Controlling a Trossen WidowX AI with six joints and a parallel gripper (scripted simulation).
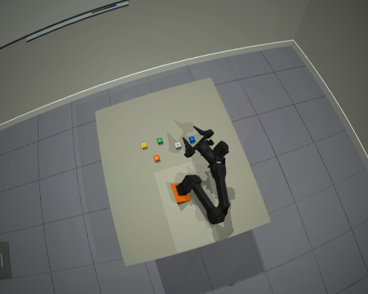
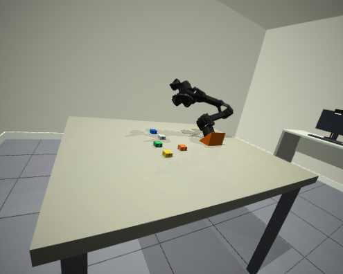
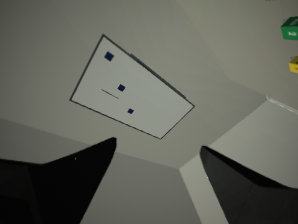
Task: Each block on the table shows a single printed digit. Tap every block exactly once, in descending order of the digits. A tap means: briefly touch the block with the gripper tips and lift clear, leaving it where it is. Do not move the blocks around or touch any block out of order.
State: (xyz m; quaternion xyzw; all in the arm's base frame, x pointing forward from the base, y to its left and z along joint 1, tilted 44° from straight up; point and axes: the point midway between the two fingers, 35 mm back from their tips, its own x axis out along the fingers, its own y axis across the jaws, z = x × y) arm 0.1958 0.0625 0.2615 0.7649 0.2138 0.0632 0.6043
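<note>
Now: the orange block 260 mm below my gripper tip, 210 mm to the left of it and 10 mm ahead of it. The rest, counted from my gripper tip: green block 260 mm below, 160 mm to the left, 120 mm ahead; then blue block 260 mm below, 70 mm ahead, 40 mm to the right; then white block 260 mm below, 60 mm to the left, 50 mm ahead.
</note>
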